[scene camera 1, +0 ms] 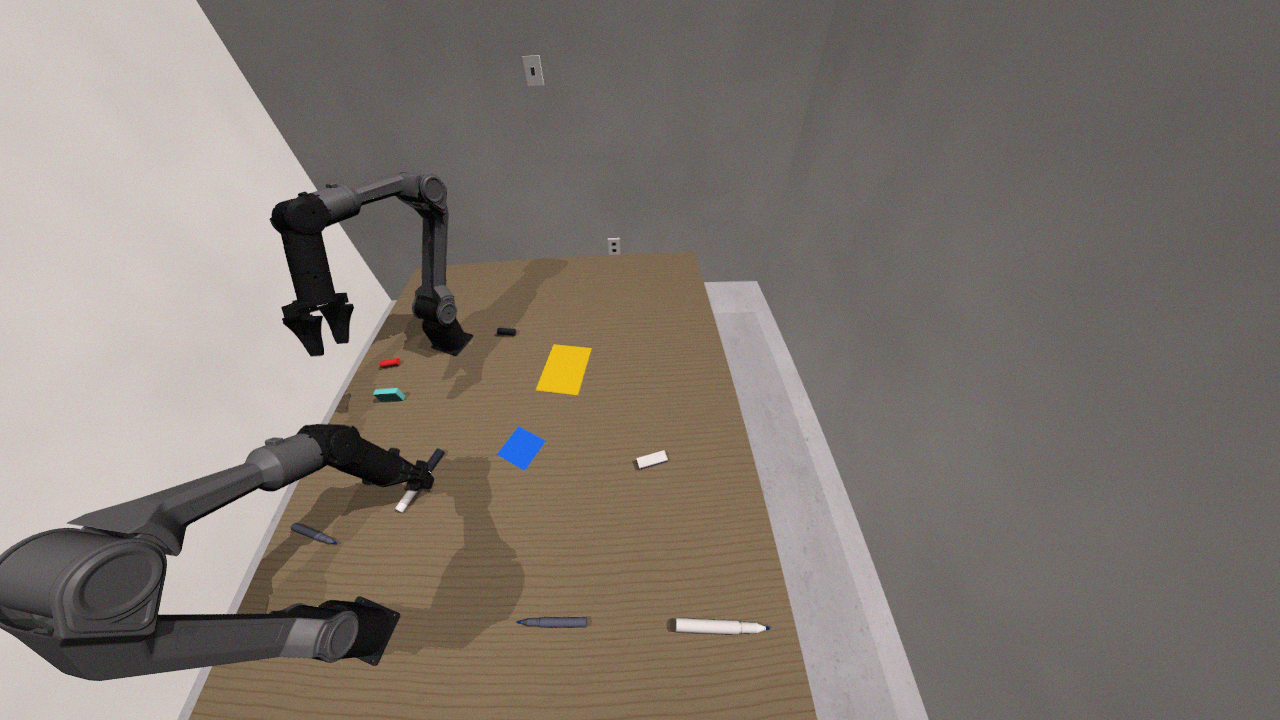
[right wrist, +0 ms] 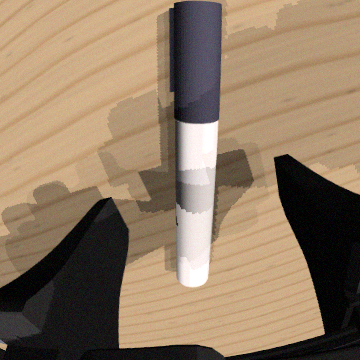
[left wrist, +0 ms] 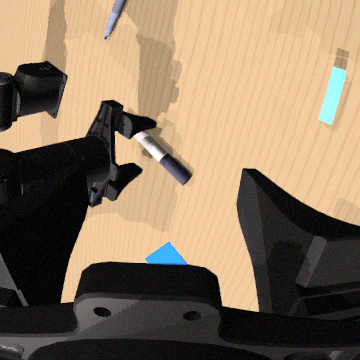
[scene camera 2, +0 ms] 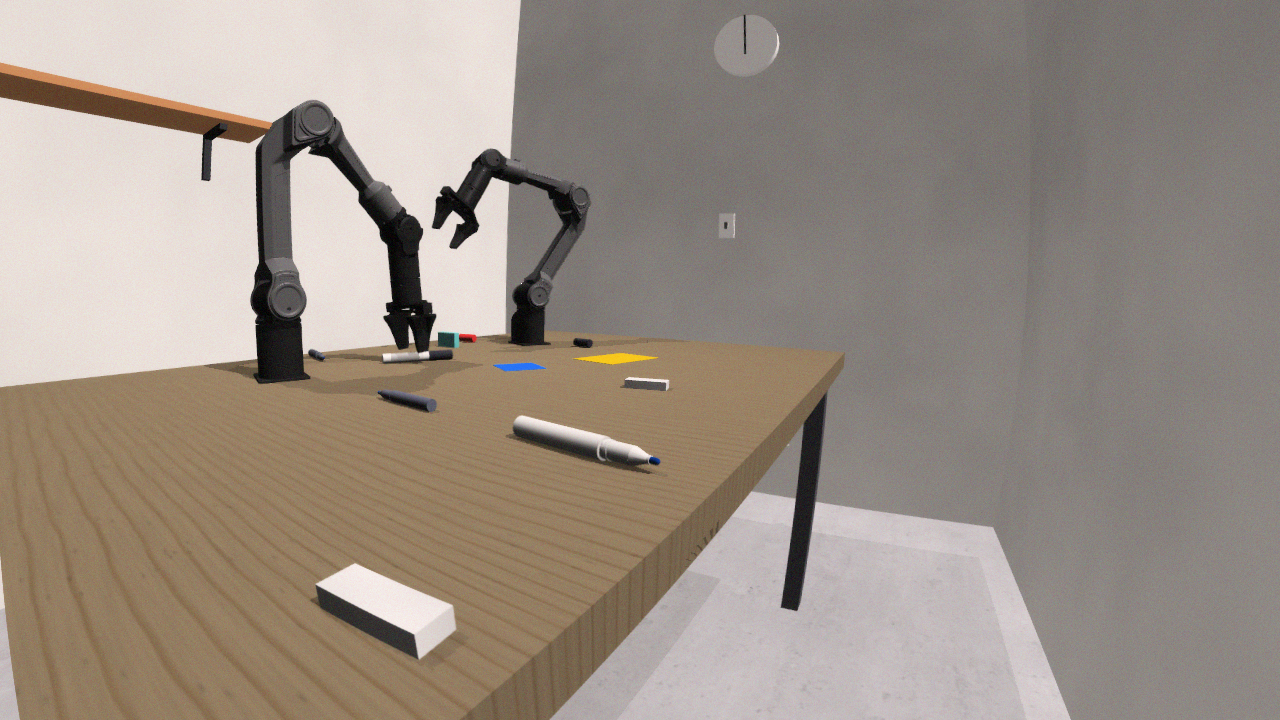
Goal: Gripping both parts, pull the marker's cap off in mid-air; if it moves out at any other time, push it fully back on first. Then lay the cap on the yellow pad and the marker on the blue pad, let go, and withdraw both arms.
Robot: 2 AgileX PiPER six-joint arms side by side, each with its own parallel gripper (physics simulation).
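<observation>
The white marker point(scene camera 1: 407, 500) point(scene camera 2: 402, 357) point(left wrist: 151, 145) point(right wrist: 194, 240) lies on the table, its dark cap point(scene camera 1: 435, 459) point(scene camera 2: 440, 355) point(left wrist: 175, 169) point(right wrist: 197, 60) on it with no gap visible. My right gripper point(scene camera 1: 418, 484) point(scene camera 2: 412, 348) point(right wrist: 195, 196) is open, low above the white body, which shows between its fingers in the right wrist view. My left gripper point(scene camera 1: 329, 347) point(scene camera 2: 446, 237) point(left wrist: 162, 184) is open, empty and high up, away from the marker. The blue pad point(scene camera 1: 521, 447) point(scene camera 2: 519, 367) point(left wrist: 167, 254) and yellow pad point(scene camera 1: 563, 369) point(scene camera 2: 617, 358) lie flat.
An uncapped white marker point(scene camera 1: 707, 625) point(scene camera 2: 572, 437), white block point(scene camera 1: 651, 459) point(scene camera 2: 646, 384) and dark pens point(scene camera 1: 313, 533) point(scene camera 1: 559, 622) lie around. A teal block point(scene camera 1: 389, 394) point(left wrist: 332, 95), red piece point(scene camera 1: 389, 362) and black piece point(scene camera 1: 506, 331) lie near the left arm's base.
</observation>
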